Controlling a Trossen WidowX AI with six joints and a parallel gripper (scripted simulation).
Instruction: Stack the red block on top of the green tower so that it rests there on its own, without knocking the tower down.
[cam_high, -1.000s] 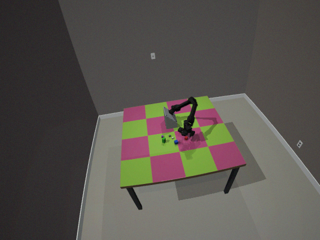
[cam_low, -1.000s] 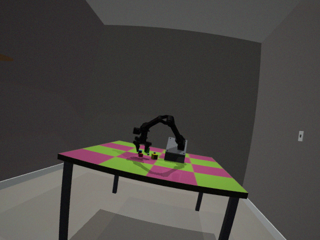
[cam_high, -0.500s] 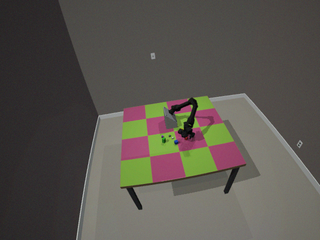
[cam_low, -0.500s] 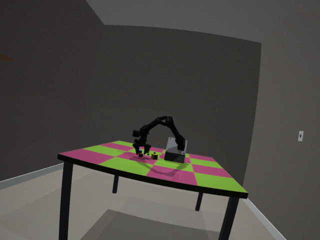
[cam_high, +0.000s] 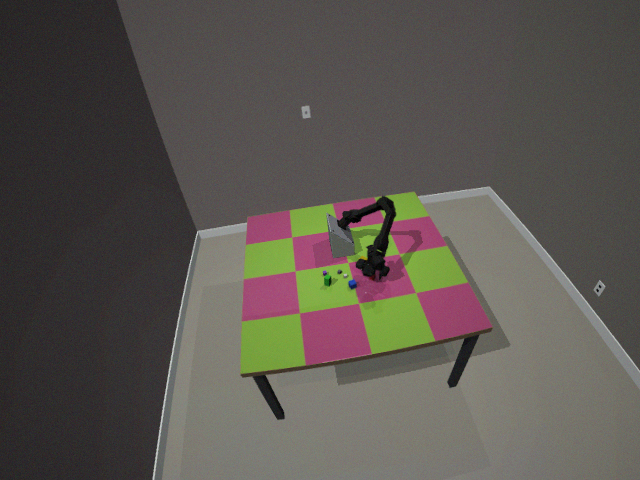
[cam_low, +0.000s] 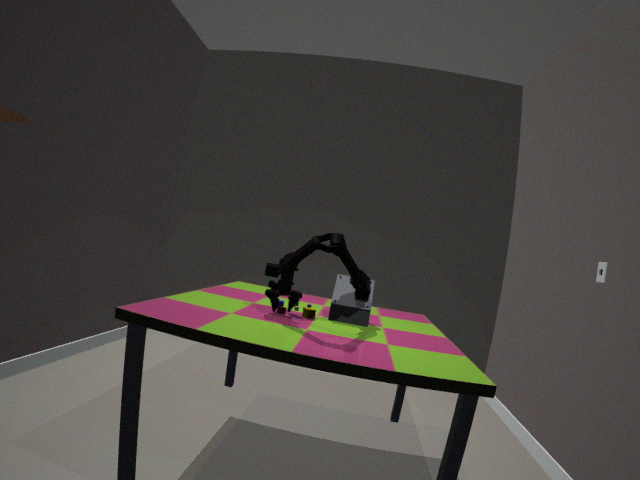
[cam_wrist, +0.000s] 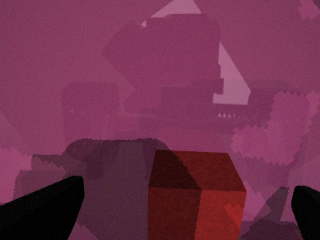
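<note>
Now: the purple block 80 mm behind my gripper tip and 270 mm to the right of it. The rest, counted from my gripper tip: red block 10 mm above; then yellow block 120 mm behind, 30 mm to the right, 10 mm above; then blue block 40 mm ahead, 120 mm to the right, 10 mm above.
</note>
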